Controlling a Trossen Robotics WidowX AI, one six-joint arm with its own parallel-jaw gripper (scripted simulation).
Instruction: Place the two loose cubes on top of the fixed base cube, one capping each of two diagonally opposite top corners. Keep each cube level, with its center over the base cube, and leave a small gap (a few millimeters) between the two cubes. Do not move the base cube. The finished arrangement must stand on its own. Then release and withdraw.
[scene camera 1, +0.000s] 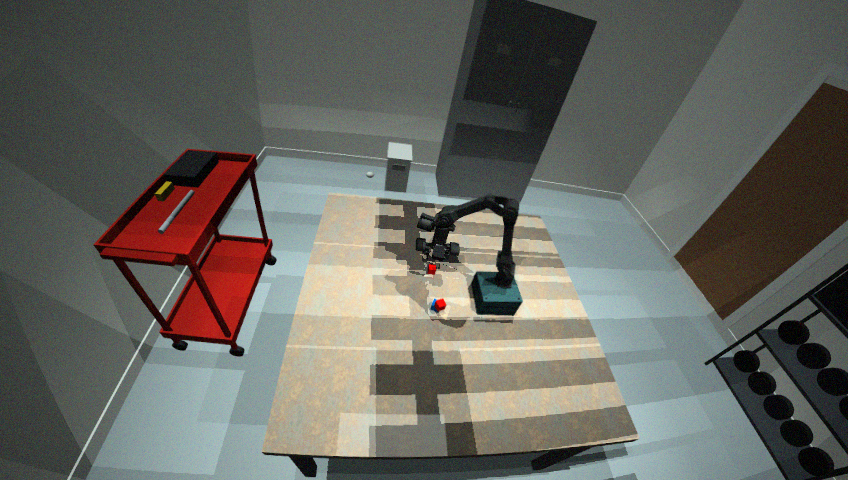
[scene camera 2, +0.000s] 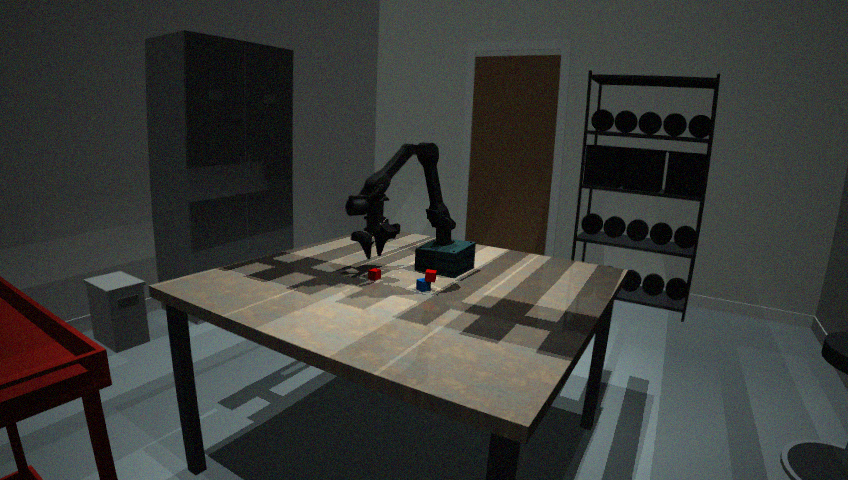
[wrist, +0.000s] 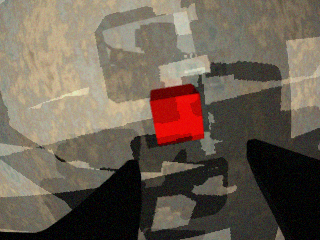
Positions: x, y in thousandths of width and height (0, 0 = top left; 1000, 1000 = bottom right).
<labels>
My gripper (wrist: 608, 660) is 0.10 m from the lens. A red cube (wrist: 555, 473): 0.14 m from the lens.
</labels>
